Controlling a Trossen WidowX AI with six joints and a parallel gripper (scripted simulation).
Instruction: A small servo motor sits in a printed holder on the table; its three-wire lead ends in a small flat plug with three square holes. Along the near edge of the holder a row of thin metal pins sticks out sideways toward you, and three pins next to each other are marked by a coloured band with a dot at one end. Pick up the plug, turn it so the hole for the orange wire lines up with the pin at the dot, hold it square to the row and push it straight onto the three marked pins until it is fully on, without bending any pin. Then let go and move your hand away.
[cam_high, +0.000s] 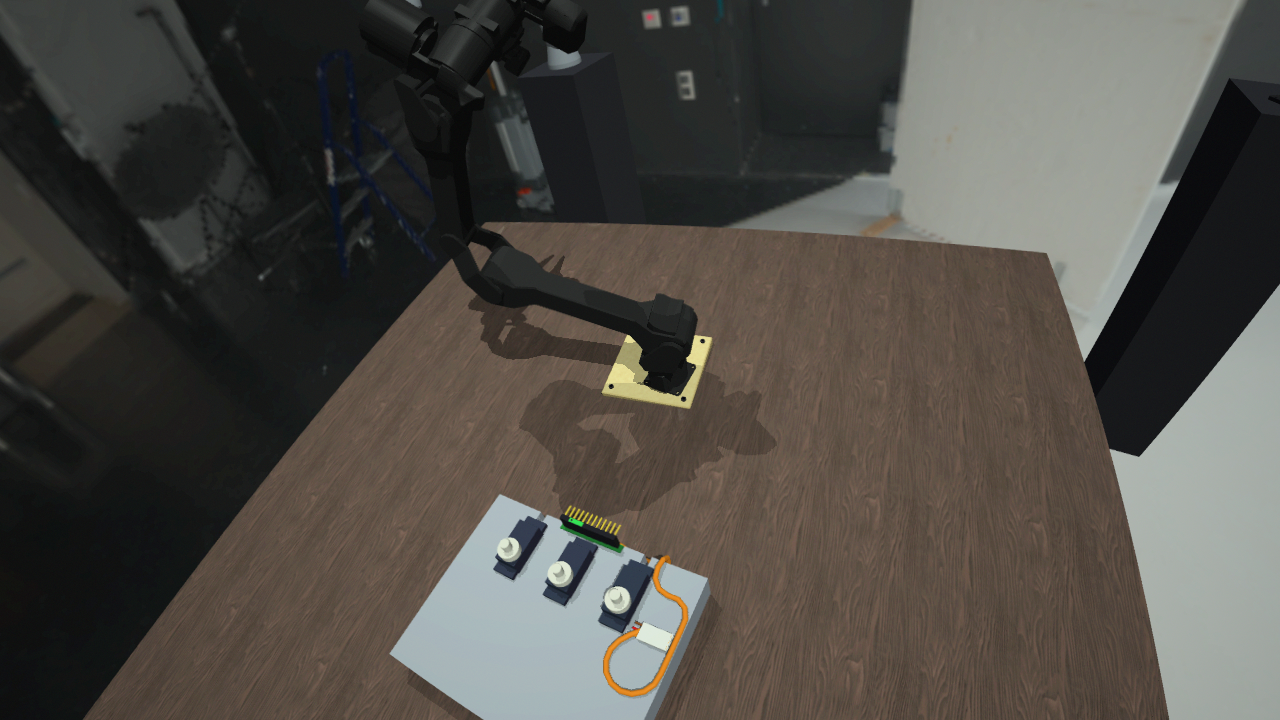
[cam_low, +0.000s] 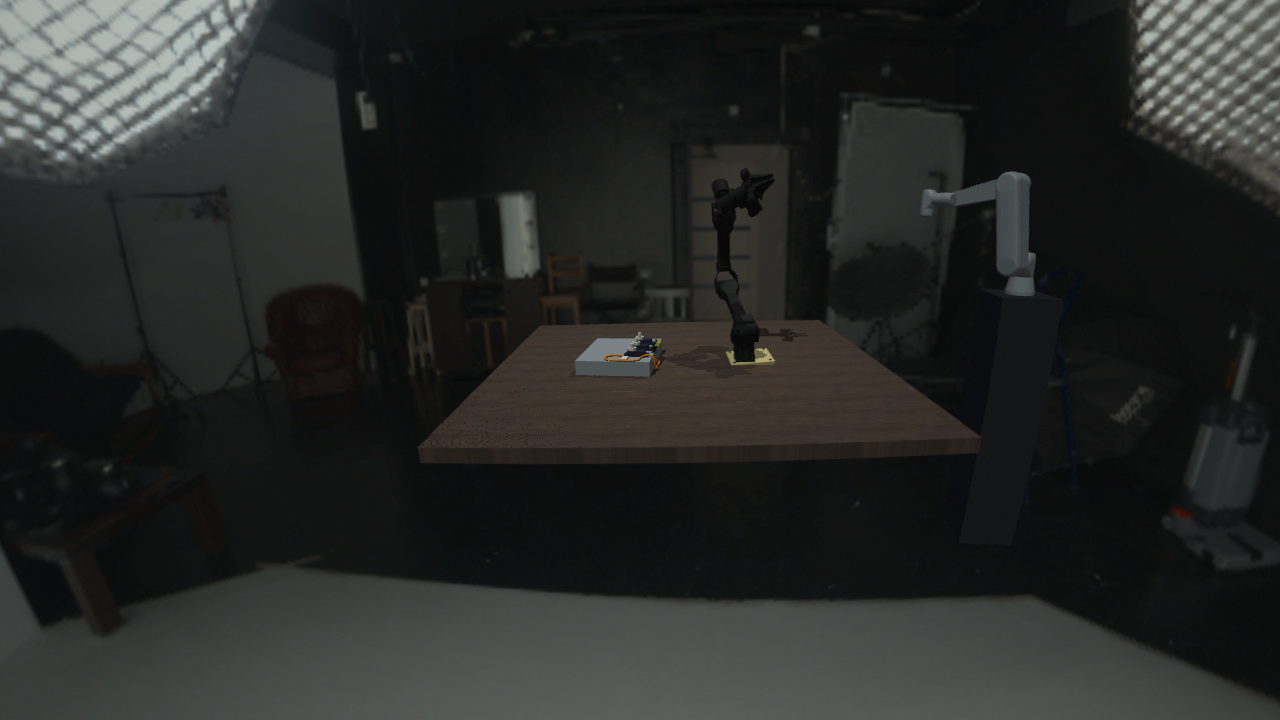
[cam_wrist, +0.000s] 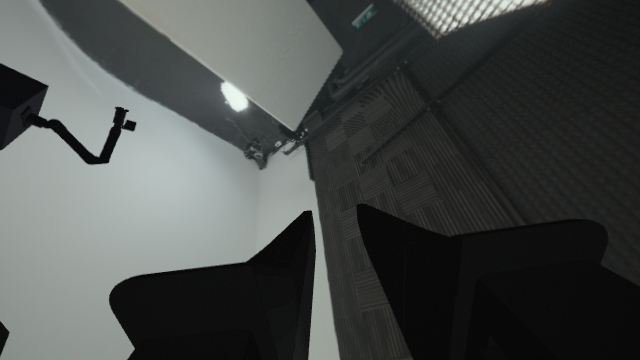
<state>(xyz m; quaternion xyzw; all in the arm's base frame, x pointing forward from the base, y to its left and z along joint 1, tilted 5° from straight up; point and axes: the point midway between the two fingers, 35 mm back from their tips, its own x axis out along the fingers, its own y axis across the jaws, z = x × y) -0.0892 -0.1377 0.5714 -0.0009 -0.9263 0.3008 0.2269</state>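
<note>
Right now the grey printed holder is 540 mm ahead of my gripper tip, 170 mm to the left of it and 580 mm below it.
</note>
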